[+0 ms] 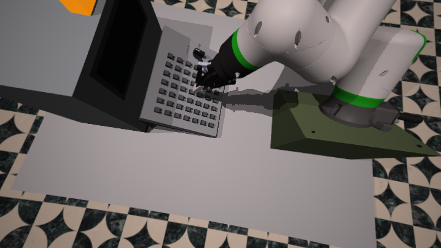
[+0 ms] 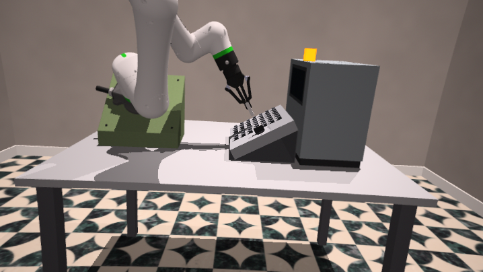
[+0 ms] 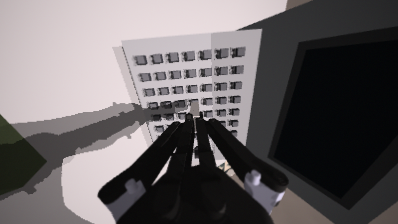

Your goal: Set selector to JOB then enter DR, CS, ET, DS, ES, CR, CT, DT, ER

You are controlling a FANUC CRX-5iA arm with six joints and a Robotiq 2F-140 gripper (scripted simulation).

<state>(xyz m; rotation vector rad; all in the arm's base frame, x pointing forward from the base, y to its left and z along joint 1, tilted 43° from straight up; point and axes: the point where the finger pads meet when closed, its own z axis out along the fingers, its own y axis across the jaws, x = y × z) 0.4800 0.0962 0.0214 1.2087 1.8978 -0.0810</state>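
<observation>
My gripper is now 8 cm above the key. From my hand the other things lie so: black selector knob (6 cm ahead, 15 cm to the right, 5 cm below); then grey keypad (7 cm ahead, 4 cm to the right, 10 cm below).
</observation>
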